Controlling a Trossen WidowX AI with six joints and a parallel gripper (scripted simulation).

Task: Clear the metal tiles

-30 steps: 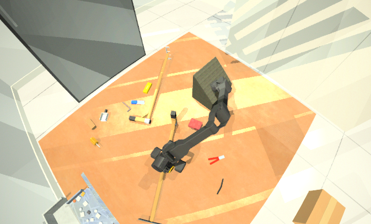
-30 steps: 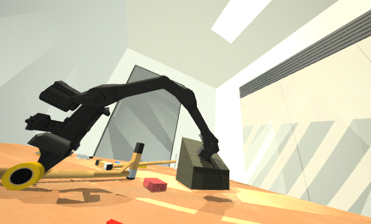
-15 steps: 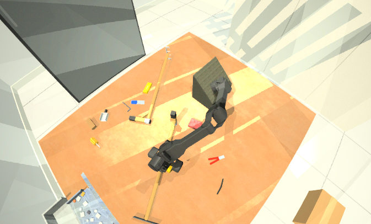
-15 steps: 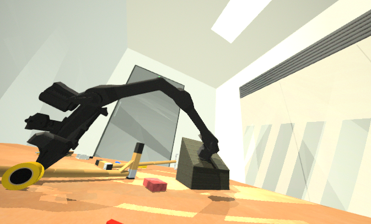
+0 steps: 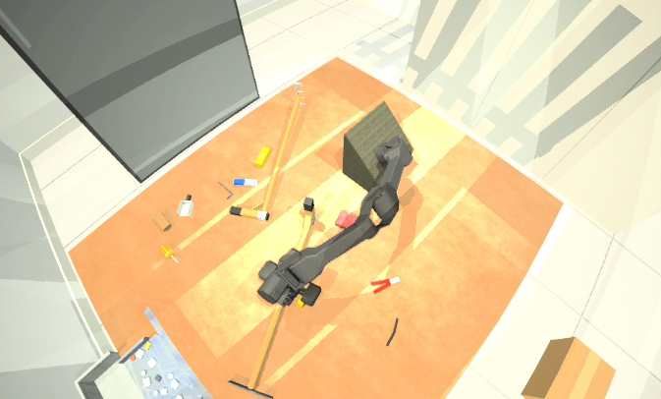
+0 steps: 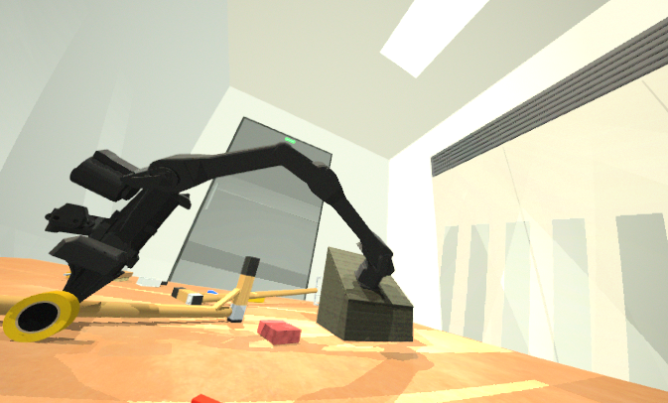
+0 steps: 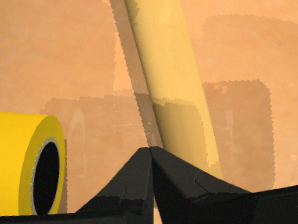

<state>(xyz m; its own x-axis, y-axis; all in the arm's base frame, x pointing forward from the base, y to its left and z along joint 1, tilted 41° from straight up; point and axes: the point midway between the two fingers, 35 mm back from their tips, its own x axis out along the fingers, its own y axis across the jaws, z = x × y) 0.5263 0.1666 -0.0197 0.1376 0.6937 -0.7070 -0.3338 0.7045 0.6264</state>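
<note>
Now: the long scraper 5 cm above my gripper tip, 2 cm ahead of it and 1 cm to the right of it. The rest, counted from my gripper tip: red clip: 25 cm behind, 19 cm to the left, 1 cm below; then red block: 31 cm behind, 5 cm to the right; then yellow tape roll: 5 cm to the left, 2 cm behind, 1 cm above.
</note>
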